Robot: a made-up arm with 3 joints.
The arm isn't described. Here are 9 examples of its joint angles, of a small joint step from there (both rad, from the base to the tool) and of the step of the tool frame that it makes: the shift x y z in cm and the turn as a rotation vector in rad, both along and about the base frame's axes.
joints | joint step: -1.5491 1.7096 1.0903 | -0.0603 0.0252 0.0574
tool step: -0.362 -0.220 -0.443 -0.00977 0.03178 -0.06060
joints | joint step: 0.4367 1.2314 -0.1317 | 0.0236 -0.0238 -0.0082
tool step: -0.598 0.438 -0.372 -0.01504 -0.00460 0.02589
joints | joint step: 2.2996 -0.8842 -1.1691 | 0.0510 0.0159 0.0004
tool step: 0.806 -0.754 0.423 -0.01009 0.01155 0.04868
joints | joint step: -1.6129 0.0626 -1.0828 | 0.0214 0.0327 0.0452
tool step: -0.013 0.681 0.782 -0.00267 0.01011 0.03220
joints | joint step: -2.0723 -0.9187 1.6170 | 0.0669 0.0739 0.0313
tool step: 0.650 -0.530 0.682 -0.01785 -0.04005 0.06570
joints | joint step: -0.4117 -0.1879 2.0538 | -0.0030 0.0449 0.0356
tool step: 0.396 0.167 1.047 0.00970 -0.00564 0.00298
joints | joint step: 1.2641 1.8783 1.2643 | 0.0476 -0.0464 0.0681
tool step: -0.960 0.216 -1.013 -0.02388 -0.11091 0.05721
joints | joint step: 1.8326 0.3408 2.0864 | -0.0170 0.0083 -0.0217
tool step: -0.351 0.111 0.000 -0.00872 0.02732 -0.02530
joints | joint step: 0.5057 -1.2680 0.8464 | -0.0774 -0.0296 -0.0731
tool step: -0.897 0.210 -0.624 0.04193 0.00445 -0.09212
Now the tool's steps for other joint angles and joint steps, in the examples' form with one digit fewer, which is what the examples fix.
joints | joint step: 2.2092 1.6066 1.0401 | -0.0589 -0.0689 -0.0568
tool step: -2.03 -0.81 -0.21 -0.0030 -0.0171 -0.0535
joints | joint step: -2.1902 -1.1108 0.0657 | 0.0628 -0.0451 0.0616
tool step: -2.41 2.16 -0.18 0.0684 0.0772 0.0875
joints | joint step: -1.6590 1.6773 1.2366 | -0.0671 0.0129 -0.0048
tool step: -0.04 -0.37 0.18 -0.0018 -0.0174 -0.0694
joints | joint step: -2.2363 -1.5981 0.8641 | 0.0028 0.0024 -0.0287
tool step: 0.07 -0.04 -0.35 -0.0239 -0.0189 -0.0034
